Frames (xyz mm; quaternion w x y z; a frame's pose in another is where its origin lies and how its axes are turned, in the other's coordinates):
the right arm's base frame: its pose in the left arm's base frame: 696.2 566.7 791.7 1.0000 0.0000 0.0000 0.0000
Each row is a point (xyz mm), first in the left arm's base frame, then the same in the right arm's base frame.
Working: the left arm's base frame: its pose in the right arm's base frame: -696.2 -566.7 -791.7 1.0000 0.0000 0.0000 0.0000

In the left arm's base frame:
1: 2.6 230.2 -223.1
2: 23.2 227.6 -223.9
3: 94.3 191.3 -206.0
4: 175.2 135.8 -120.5
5: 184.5 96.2 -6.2
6: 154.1 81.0 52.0
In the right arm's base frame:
1: -693.6 -336.5 -1014.8
2: -673.0 -339.1 -1015.6
3: -601.9 -375.4 -997.7
4: -521.0 -430.9 -912.2
5: -511.7 -470.5 -797.9
6: -542.1 -485.7 -739.7

